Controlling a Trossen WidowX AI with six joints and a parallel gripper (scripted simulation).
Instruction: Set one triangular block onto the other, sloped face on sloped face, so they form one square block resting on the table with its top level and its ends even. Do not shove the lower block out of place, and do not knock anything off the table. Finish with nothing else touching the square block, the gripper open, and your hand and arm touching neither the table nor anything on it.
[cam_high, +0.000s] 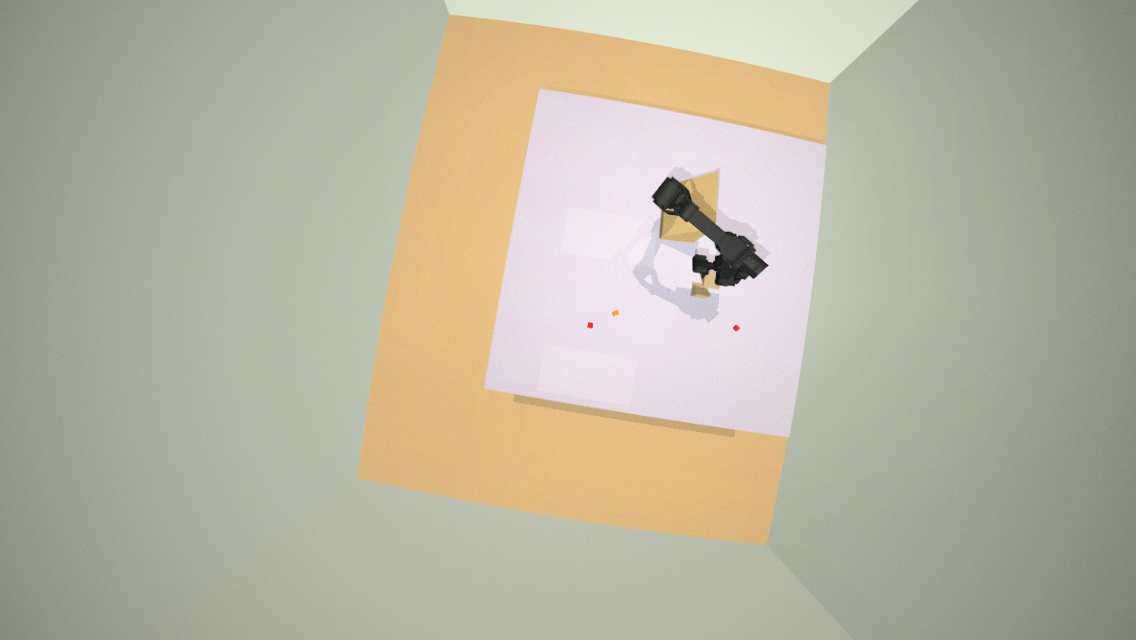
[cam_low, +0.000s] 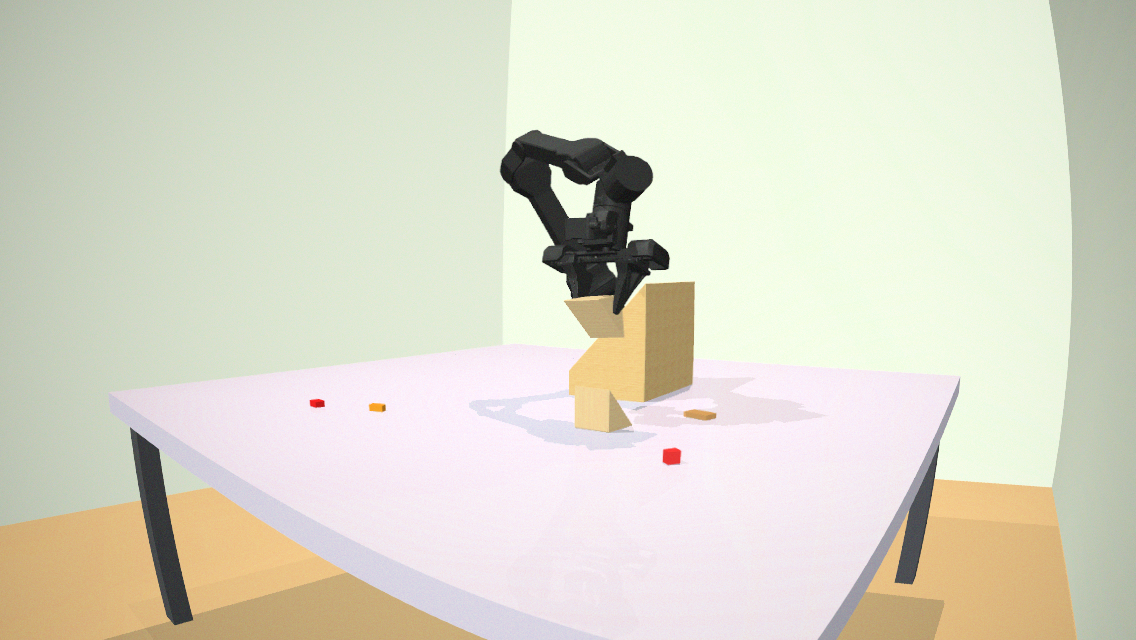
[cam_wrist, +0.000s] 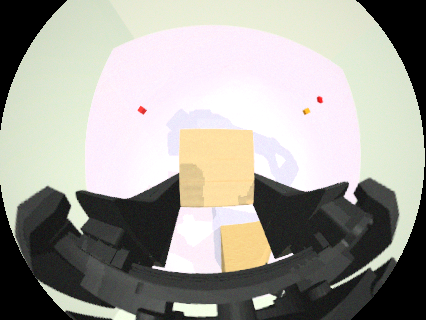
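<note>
Now: gripper tip 15 cm above the flat tan tile, 13 cm to the right of it and 9 cm past it. From my gripper tip the other things lie so: orange block (32 cm to the right, 15 cm below, 13 cm ahead); red cube (19 cm to the left, 17 cm ahead, 15 cm below).
</note>
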